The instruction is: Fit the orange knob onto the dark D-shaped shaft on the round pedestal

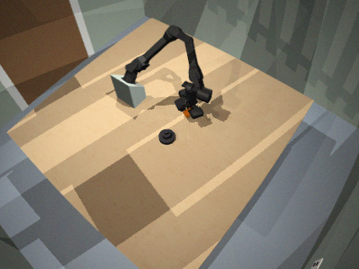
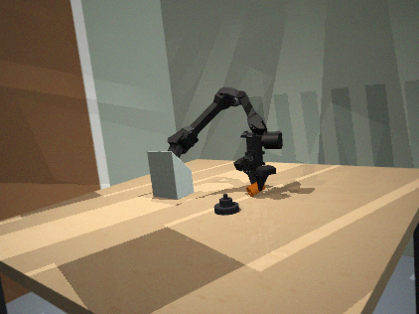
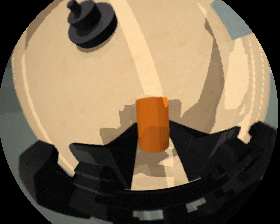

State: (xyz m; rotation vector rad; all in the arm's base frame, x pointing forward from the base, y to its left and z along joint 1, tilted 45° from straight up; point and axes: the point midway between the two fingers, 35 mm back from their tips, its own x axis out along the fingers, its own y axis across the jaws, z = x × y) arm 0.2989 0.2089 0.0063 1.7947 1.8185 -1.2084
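The dark round pedestal lies 20 mm ahead of my gripper tip, 190 mm to the right of it and 10 mm above it. The rest, counted from my gripper tip: orange knob (10 mm above).
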